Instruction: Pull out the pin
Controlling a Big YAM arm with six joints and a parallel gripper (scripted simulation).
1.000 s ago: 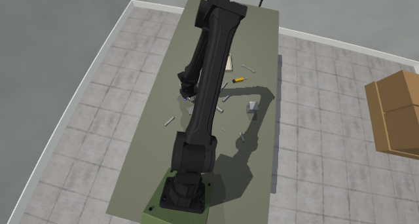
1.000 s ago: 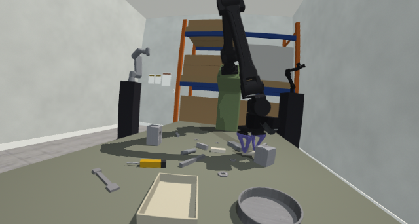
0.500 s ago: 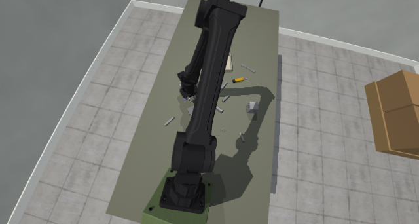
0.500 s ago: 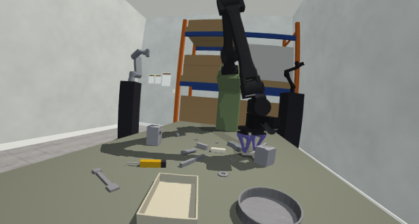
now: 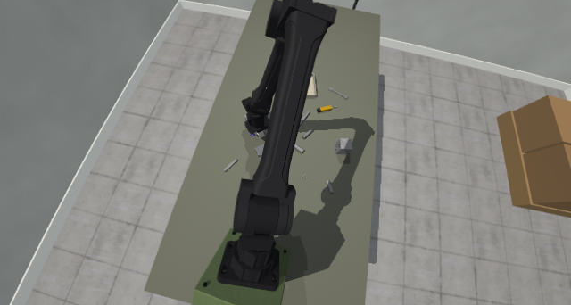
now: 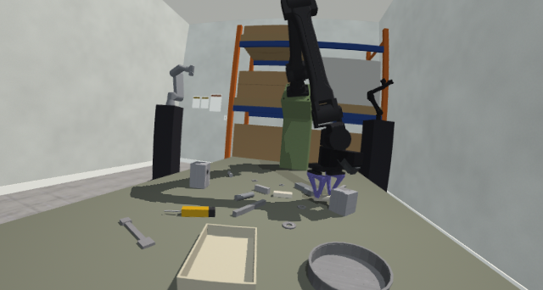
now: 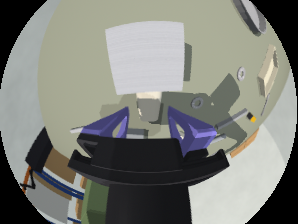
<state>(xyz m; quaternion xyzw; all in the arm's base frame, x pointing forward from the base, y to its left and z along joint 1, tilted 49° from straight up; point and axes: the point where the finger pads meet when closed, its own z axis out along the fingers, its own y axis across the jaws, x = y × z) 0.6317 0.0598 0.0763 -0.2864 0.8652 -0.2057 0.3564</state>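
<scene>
Now: the cream pin 10 mm to the left of my hand, 10 mm below it and 10 mm ahead of it. From my hand the other things lie so: cream tray: 290 mm ahead, 240 mm to the right, 20 mm below; then cream piece: 120 mm to the right, 40 mm behind, 20 mm below; then round grey dish: 320 mm ahead, 50 mm to the right, 20 mm below.
</scene>
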